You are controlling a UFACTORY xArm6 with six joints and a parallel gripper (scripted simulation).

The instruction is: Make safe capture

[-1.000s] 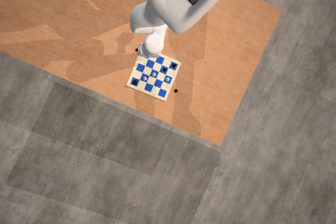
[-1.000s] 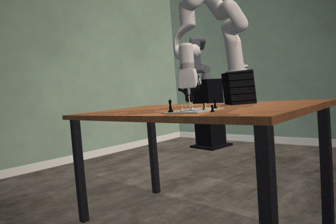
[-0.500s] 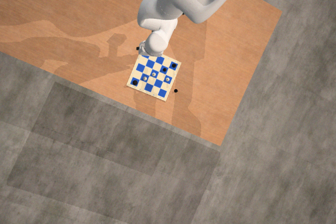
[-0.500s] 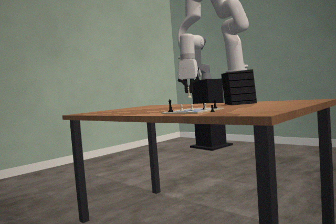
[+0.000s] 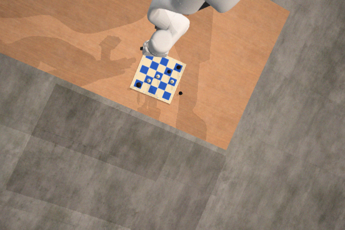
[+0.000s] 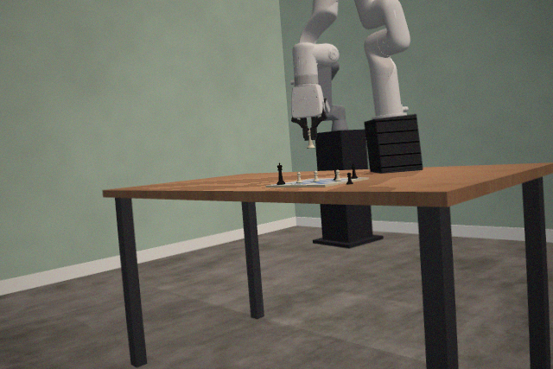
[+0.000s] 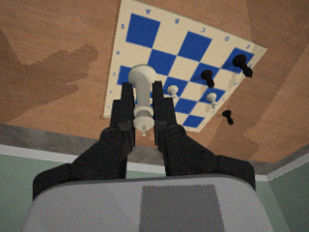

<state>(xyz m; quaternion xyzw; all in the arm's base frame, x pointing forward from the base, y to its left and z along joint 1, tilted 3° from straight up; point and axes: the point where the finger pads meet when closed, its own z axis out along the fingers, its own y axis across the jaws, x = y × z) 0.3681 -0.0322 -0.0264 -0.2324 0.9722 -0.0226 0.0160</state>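
The blue-and-cream chessboard lies 6 cm ahead of my hand, 9 cm to the left of it and 15 cm below it. From my hand the other things lie so: tall white piece (1 cm below); tall black piece (15 cm ahead, 3 cm to the left, 11 cm below).
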